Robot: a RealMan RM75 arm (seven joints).
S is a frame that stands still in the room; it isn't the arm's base.
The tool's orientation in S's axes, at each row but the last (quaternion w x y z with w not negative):
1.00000 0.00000 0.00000 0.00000
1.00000 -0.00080 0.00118 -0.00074
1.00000 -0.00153 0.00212 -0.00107
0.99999 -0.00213 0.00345 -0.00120
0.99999 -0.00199 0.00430 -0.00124
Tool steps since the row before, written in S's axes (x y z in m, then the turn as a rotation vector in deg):
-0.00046 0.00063 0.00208 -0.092 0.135 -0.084
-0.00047 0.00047 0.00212 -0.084 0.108 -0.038
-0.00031 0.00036 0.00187 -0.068 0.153 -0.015
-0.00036 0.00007 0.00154 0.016 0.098 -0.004
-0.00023 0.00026 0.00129 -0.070 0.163 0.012
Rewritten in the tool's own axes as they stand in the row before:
-0.00046 0.00063 0.00208 -0.092 0.135 -0.084
-0.00048 0.00047 0.00212 -0.084 0.108 -0.038
-0.00032 0.00035 0.00187 -0.068 0.153 -0.015
-0.00037 0.00006 0.00154 0.016 0.098 -0.003
-0.00024 0.00025 0.00129 -0.071 0.163 0.012

